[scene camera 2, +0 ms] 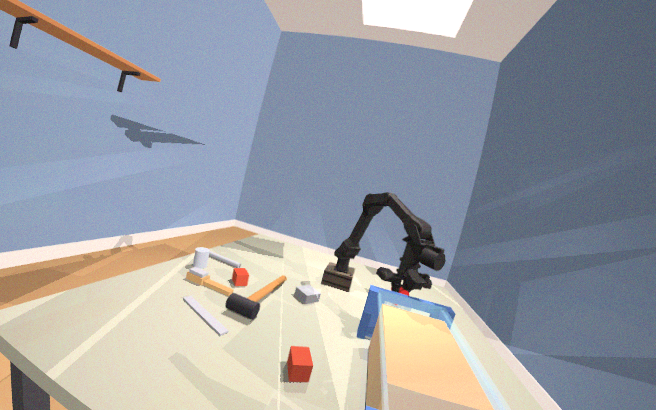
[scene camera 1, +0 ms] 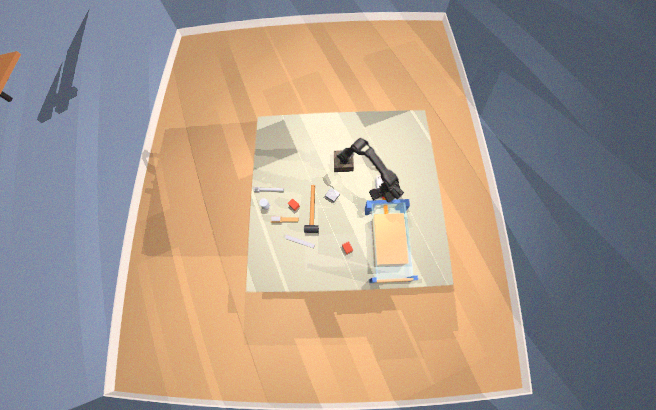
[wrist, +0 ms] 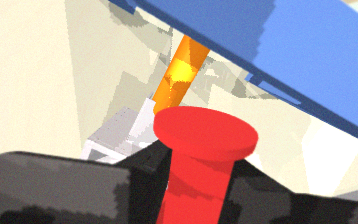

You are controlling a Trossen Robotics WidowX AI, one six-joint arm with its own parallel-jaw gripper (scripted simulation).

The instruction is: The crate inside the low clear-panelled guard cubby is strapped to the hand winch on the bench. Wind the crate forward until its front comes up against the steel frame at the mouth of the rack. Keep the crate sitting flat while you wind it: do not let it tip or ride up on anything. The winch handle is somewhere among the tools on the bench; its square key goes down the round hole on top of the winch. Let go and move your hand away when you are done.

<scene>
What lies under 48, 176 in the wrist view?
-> My gripper.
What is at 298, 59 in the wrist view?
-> A blue steel frame.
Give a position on a hammer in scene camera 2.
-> At 249, 307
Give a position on a clear-panelled cubby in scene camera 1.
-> At 390, 240
</scene>
